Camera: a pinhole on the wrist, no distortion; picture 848 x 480 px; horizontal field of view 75.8 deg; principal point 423.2 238.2 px. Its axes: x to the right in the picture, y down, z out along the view. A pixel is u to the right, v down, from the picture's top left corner.
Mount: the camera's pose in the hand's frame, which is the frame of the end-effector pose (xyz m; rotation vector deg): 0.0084 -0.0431 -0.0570 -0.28 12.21 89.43
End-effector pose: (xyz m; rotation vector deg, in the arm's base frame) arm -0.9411 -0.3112 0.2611 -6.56 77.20 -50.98
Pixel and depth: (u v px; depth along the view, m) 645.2 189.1 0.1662
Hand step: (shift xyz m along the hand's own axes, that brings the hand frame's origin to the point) 0.0449 0.0467 0.0948
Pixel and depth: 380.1 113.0 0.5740
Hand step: 0.2153 -0.0108 0.4954
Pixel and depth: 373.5 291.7 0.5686
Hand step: 0.0284 -0.0154 0.5157
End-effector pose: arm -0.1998 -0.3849 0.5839 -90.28 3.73 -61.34
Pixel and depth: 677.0 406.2 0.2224
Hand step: -0.0307 0.0911 0.1560
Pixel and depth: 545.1 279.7 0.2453
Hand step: 0.0221 0.0453 0.1787
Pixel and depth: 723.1 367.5 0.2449
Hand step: -0.0175 0.1250 0.1724
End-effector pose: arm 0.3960 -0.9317 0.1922 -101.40 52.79 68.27
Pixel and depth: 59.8 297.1 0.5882
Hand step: 0.0249 -0.3499 0.5830
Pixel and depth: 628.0 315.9 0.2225
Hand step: 0.0060 0.0708 0.1540
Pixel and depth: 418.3 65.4 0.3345
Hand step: 0.1578 -0.0015 0.2578
